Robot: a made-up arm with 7 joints. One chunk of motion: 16 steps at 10 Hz.
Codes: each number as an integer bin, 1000 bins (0 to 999) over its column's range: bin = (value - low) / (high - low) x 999, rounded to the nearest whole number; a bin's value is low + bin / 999 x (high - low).
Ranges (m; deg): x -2.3..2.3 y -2.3..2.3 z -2.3..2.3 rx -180..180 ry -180..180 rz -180..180
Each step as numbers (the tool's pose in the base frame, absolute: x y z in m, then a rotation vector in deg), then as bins.
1 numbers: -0.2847 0.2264 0.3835 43.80 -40.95 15.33
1 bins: 438 549 583 621 386 542
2 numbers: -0.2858 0.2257 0.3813 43.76 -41.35 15.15
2 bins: 437 549 582 621 385 542
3 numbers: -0.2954 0.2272 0.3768 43.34 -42.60 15.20
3 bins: 435 549 581 620 381 542
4 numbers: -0.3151 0.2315 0.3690 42.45 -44.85 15.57
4 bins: 431 550 580 617 375 543
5 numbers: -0.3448 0.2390 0.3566 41.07 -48.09 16.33
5 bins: 425 551 577 613 366 545
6 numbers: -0.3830 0.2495 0.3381 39.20 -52.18 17.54
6 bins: 416 554 573 608 355 548
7 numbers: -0.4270 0.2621 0.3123 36.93 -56.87 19.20
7 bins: 407 556 567 602 342 553
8 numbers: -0.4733 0.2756 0.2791 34.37 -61.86 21.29
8 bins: 397 559 560 595 328 559
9 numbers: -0.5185 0.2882 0.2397 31.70 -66.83 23.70
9 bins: 387 562 552 587 314 565
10 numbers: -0.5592 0.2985 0.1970 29.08 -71.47 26.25
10 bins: 378 564 542 580 301 572
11 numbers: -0.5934 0.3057 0.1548 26.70 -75.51 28.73
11 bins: 371 566 533 574 290 579
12 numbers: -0.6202 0.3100 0.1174 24.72 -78.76 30.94
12 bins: 365 567 525 568 281 585
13 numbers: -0.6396 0.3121 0.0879 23.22 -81.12 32.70
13 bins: 361 567 519 564 274 590
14 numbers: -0.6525 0.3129 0.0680 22.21 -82.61 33.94
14 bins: 358 567 514 561 270 594
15 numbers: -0.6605 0.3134 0.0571 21.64 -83.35 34.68
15 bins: 356 568 512 560 268 596
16 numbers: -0.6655 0.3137 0.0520 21.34 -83.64 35.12
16 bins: 355 568 511 559 267 597
